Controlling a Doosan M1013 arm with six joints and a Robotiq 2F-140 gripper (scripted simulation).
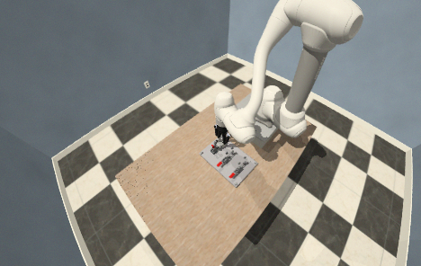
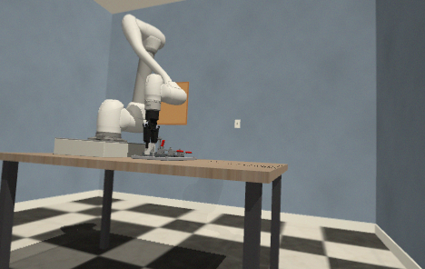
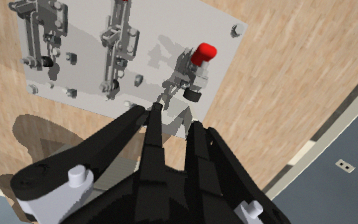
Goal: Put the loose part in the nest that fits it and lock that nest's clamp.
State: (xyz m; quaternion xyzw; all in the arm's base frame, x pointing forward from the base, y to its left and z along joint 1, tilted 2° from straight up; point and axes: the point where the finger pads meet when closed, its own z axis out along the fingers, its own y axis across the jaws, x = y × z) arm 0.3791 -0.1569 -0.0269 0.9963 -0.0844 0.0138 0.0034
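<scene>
My hand is 30 mm above the light grey part. Round my hand: grey fixture plate 60 mm ahead, 100 mm to the left, 50 mm below.
</scene>
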